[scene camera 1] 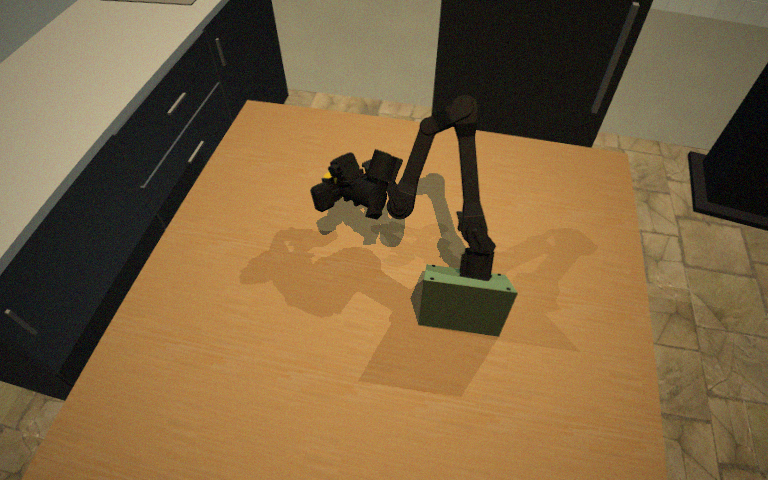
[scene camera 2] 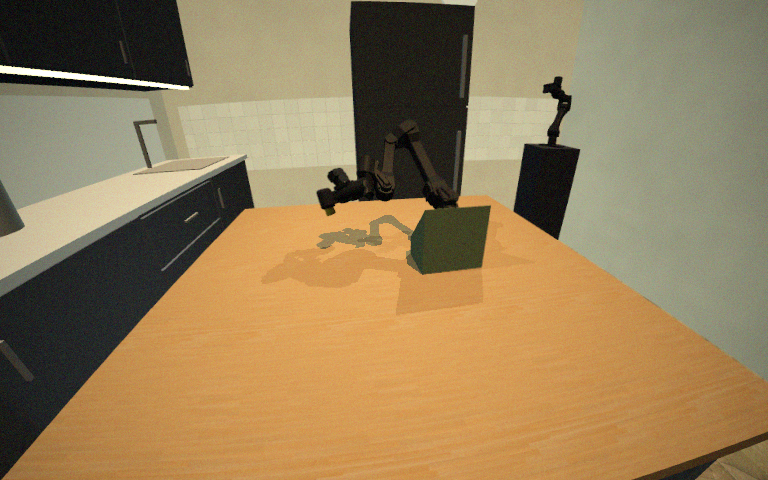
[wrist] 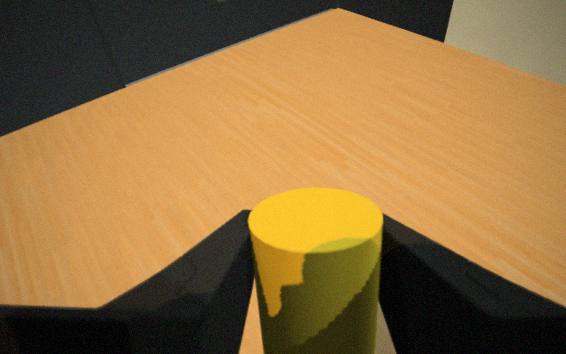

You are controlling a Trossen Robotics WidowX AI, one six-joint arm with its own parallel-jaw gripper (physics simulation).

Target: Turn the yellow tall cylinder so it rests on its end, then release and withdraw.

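Note:
The yellow cylinder is held between the two black fingers. Its round end face and upper side show in the wrist view; its lower part is cut off by the frame. In both scene views it is mostly hidden by the gripper, with a small bit of yellow showing. My gripper is shut on it and reaches roughly level out to the left of the arm's base. The cylinder seems roughly upright, but its exact tilt is hard to tell. It hangs above the wooden table, with a shadow below.
The green base block carries the arm on the table. Dark cabinets with a pale counter run along the left. A dark fridge stands behind the table. Another arm stands on a black pedestal at the right.

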